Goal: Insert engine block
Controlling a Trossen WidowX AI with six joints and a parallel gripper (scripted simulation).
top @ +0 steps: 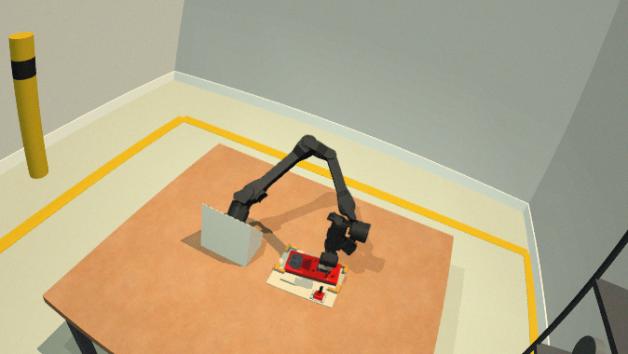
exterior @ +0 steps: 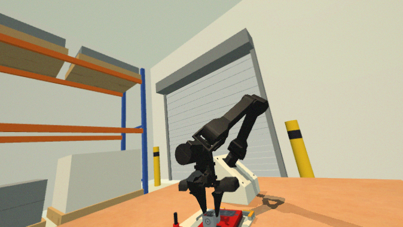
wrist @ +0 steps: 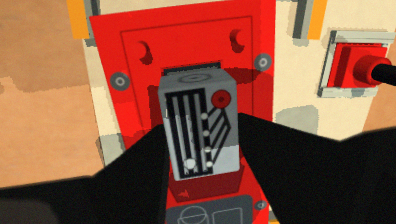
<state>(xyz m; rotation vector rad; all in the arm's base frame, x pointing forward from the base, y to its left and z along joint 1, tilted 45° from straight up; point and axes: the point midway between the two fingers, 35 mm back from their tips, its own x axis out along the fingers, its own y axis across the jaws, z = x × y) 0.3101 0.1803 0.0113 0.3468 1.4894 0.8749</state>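
The grey engine block is 10 mm below my gripper tip. The rest, counted from my gripper tip: cream fixture plate: 50 mm below, 40 mm to the right, 30 mm behind.
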